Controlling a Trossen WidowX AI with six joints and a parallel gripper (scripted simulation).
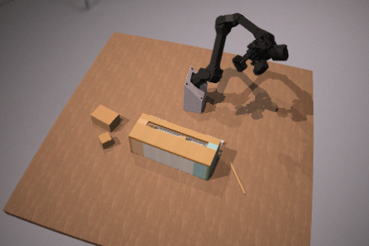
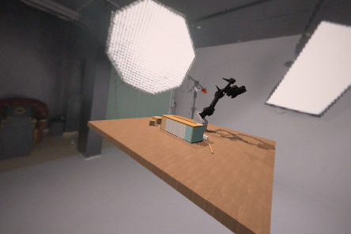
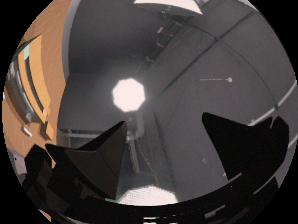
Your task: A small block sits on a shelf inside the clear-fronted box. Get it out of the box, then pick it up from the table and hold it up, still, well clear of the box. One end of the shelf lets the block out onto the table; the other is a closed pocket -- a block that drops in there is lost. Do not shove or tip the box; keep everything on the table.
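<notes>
Now: gripper tip 440 mm above the box, 210 mm to the left of it and 140 mm short of it. The rest, counted from my gripper tip: thin stick: 500 mm below, 250 mm ahead, 90 mm to the left.
</notes>
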